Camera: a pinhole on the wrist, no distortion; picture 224 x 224 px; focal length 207.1 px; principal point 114.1 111.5 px. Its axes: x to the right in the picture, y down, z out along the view. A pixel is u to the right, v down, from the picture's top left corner.
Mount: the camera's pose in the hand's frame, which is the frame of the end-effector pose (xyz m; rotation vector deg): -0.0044 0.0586 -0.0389 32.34 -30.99 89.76
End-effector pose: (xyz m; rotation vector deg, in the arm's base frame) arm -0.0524 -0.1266 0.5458 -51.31 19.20 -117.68
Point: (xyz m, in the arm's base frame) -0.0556 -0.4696 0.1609
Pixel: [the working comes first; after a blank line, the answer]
In the camera's frame: 0.0900 -0.1155 -0.4229

behind the camera
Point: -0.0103 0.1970 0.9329
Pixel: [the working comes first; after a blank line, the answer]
In the camera's frame: -0.0865 0.1099 0.5571

82 152
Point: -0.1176 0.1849 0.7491
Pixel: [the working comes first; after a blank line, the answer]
In the camera's frame: -0.1875 0.1454 0.3728

10 192
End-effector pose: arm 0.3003 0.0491 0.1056 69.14 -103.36 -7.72
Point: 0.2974 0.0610 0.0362
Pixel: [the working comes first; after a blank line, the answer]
In the camera's frame: -0.0157 0.0533 0.1125

85 210
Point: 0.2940 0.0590 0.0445
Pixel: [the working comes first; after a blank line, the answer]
In the camera's frame: -0.0126 0.0459 0.1081

90 199
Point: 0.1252 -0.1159 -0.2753
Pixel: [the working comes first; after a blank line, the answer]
In the camera's frame: 0.1156 0.1040 0.4843

164 156
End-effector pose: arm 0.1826 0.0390 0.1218 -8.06 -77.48 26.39
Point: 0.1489 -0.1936 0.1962
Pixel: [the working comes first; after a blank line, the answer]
In the camera's frame: -0.1364 0.0435 0.2803

13 144
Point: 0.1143 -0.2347 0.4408
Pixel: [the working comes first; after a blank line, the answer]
In the camera's frame: -0.1756 -0.1495 0.4350

30 40
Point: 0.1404 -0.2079 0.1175
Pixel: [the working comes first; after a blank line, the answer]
In the camera's frame: -0.1233 0.1204 0.2609

16 207
